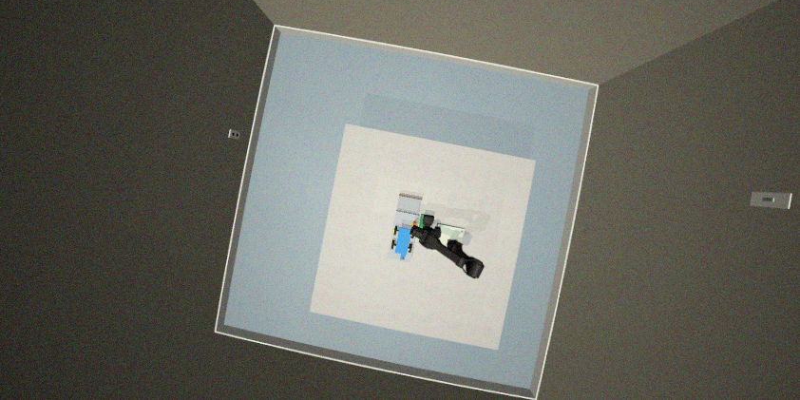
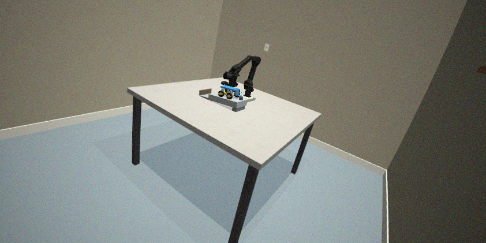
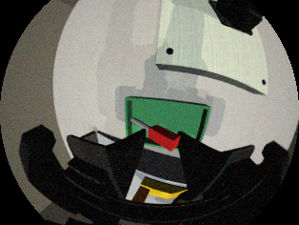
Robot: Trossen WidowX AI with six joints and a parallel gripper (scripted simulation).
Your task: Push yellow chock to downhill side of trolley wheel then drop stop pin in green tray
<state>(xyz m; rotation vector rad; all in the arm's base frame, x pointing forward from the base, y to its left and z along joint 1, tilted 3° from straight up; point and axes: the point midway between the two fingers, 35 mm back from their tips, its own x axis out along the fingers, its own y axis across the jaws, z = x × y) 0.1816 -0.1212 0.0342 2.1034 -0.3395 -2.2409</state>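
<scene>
The red-headed stop pin lies 10 mm to the right of my gripper tip and 10 mm below it. The rest, counted from my gripper tip: green tray: 40 mm below; then yellow chock: 80 mm ahead, 50 mm above; then grey ramp: 140 mm ahead, 80 mm to the left, 10 mm above.
</scene>
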